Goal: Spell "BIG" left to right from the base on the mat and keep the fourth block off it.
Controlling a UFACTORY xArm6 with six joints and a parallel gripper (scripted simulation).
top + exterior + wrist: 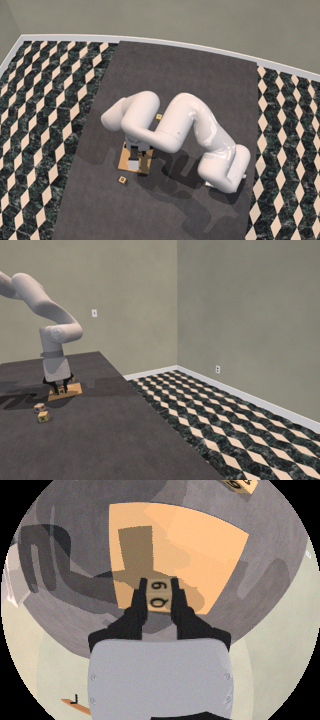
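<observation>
Right now the tan mat is 20 mm to the left of my hand, 20 mm below it and 10 mm ahead of it. From my hand the other things lie so: B block (150 mm to the left, 50 mm ahead, 10 mm below); G block (120 mm to the right, 70 mm behind, 10 mm below).
</observation>
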